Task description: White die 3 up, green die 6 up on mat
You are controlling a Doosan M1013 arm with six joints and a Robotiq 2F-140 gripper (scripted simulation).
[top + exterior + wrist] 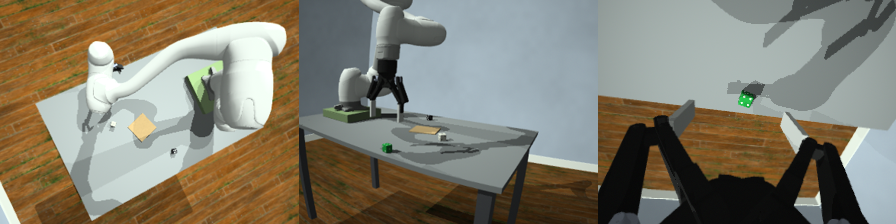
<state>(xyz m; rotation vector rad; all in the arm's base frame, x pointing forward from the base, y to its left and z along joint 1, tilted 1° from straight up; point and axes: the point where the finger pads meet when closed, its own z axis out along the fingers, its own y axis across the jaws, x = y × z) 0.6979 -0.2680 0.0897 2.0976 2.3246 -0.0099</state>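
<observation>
The black die lies 60 cm to the left of my hand, 26 cm behind it and 12 cm below it. From my hand the other things lie so: green die 12 cm below, 2 cm ahead, 1 cm to the right; white die 28 cm to the left, 12 cm below, 7 cm ahead; tan mat 37 cm to the left, 13 cm below, 10 cm behind.
</observation>
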